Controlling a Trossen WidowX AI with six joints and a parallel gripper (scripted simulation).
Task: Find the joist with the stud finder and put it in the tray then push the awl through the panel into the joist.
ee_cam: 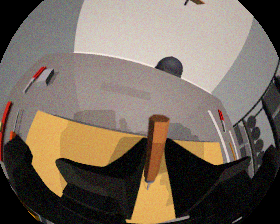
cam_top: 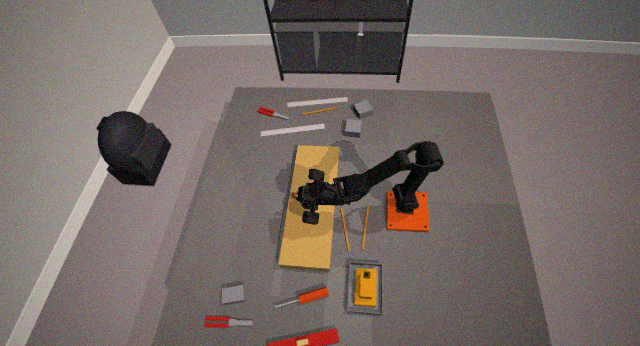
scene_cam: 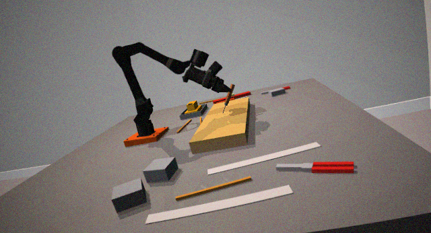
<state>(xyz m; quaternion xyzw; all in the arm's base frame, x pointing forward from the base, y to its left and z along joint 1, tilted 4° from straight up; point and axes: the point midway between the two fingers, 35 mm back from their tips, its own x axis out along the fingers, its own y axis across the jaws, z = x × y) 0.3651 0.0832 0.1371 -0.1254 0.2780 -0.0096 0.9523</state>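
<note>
Now: the awl 4 cm below my gripper tip, 3 cm behind it and 1 cm to the right of it. The rest, counted from my gripper tip: indicator window: 29 cm behind, 21 cm to the left, 6 cm below; then grey tray: 29 cm behind, 24 cm to the left, 11 cm below; then stud finder: 29 cm behind, 23 cm to the left, 8 cm below.
</note>
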